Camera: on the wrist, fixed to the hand. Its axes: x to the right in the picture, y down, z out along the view.
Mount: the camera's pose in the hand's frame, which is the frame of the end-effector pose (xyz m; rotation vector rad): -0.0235 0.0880 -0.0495 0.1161 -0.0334 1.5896
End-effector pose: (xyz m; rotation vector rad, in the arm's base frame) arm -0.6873 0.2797 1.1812 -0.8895 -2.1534 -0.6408
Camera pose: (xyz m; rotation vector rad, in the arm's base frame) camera -0.5885 0.2941 1.2091 -2.0459 -0.8856 0.3201
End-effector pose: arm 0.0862 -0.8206 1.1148 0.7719 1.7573 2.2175
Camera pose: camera 0.0940 -0.8969 1.1846 -1.5320 -0.6556 -1.3853
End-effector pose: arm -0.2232 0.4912 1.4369 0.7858 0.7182 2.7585
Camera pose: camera -0.2338 0.3881 1.4335 -0.8691 -0.0630 -1.6136
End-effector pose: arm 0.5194 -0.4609 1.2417 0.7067 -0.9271 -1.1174
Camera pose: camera 0.5975 -0.4110 1.2881 -0.0989 -1.1762 0.3425
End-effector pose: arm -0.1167 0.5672 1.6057 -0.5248 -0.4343 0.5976
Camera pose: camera -0.1446 0.5980 1.5107 -0.6869 0.0892 2.1378
